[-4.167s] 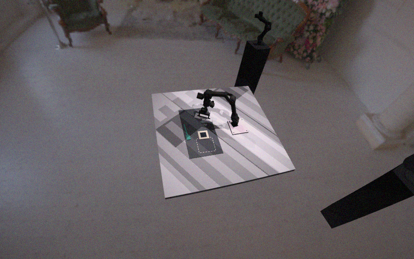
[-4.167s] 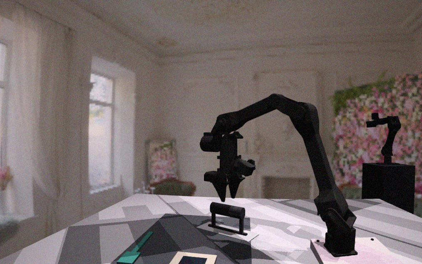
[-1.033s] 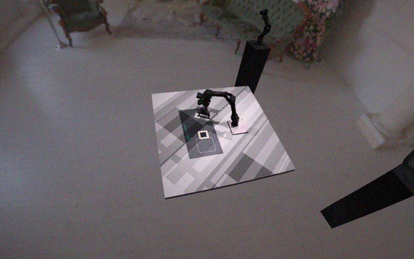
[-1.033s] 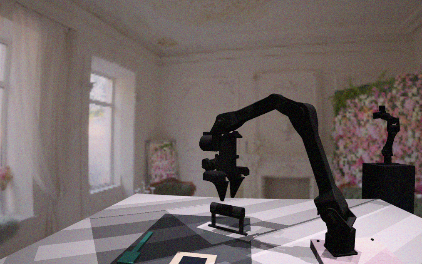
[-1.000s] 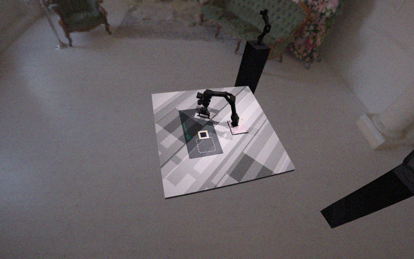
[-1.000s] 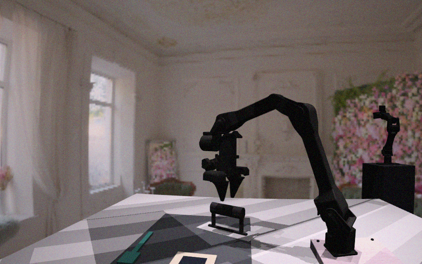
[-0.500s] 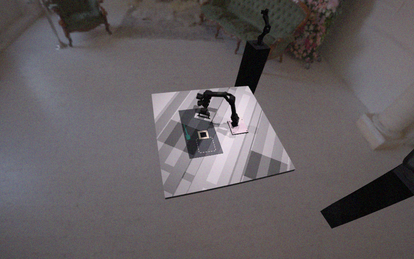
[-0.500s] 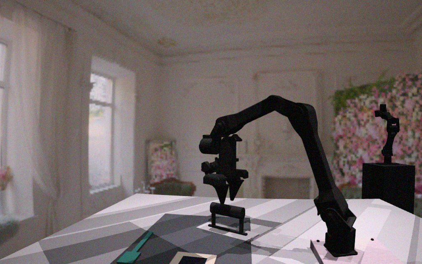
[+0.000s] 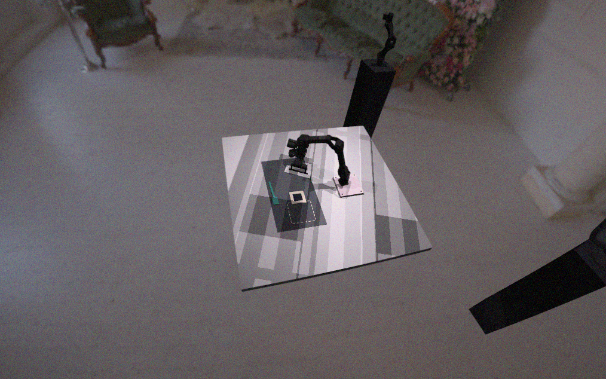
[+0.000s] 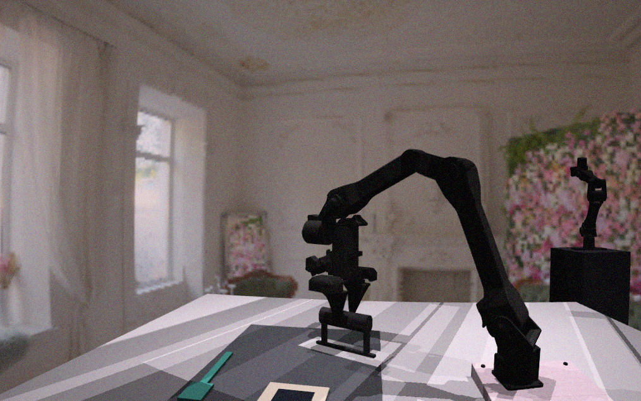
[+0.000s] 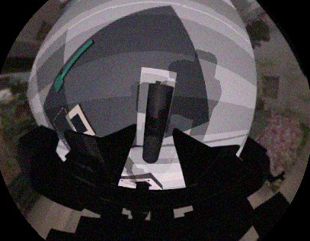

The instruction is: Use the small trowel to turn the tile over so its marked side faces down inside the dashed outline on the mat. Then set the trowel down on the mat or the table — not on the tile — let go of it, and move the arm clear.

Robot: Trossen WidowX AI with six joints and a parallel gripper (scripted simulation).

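My gripper tip is now 20 mm past the trowel, 10 mm to the right of it and 40 mm above it. Also, from my gripper tip: teal flat tool (260 mm ahead, 160 mm to the left, 70 mm below); tile (100 mm ahead, 230 mm to the left, 70 mm below); dark mat (120 mm ahead, 160 mm to the left, 90 mm below).
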